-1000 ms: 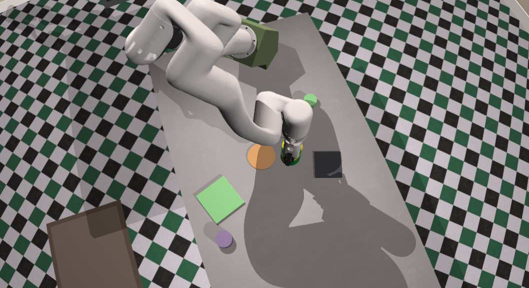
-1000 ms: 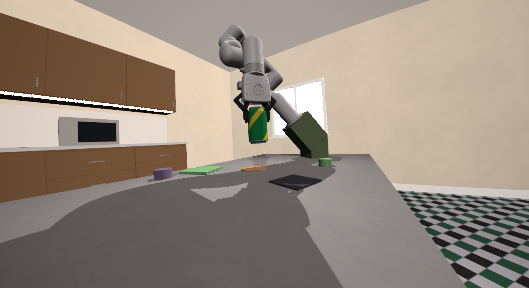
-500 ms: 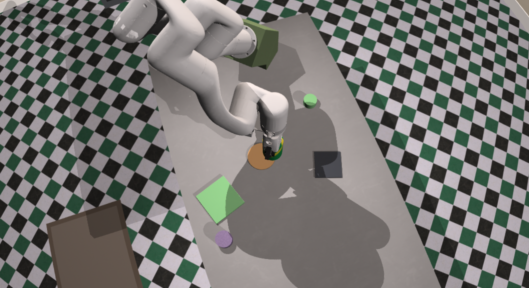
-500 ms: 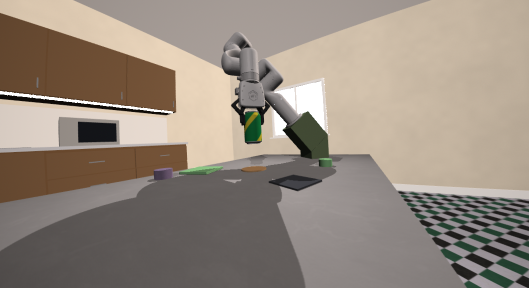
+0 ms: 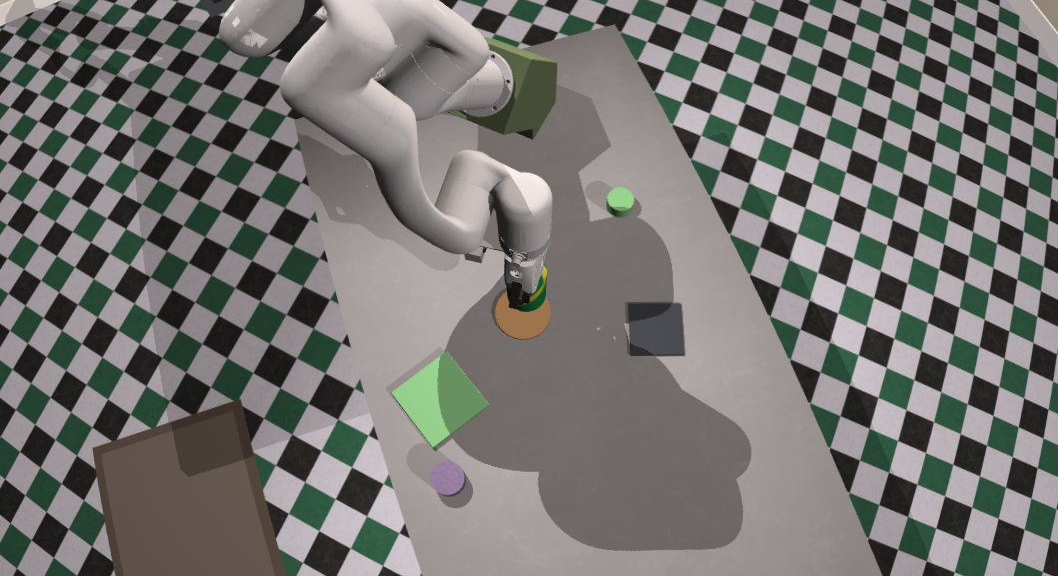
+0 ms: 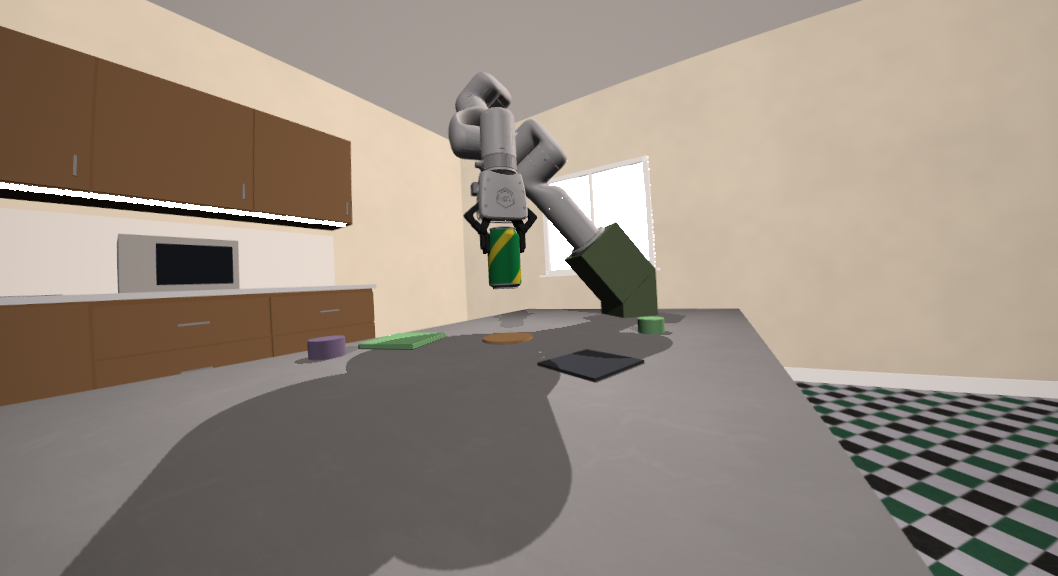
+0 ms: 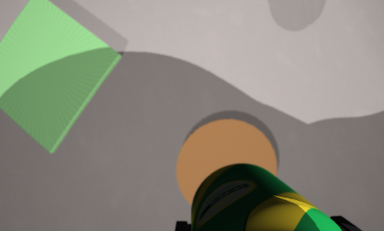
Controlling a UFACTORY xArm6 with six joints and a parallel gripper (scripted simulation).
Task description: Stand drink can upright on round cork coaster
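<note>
My hand is 190 mm above the round cork coaster and 10 mm past it. From my hand the other things lie so: dark square coaster: 190 mm to the left, 190 mm below, 160 mm ahead; drink can: 30 mm below; green square pad: 220 mm to the right, 190 mm below, 50 mm ahead.
</note>
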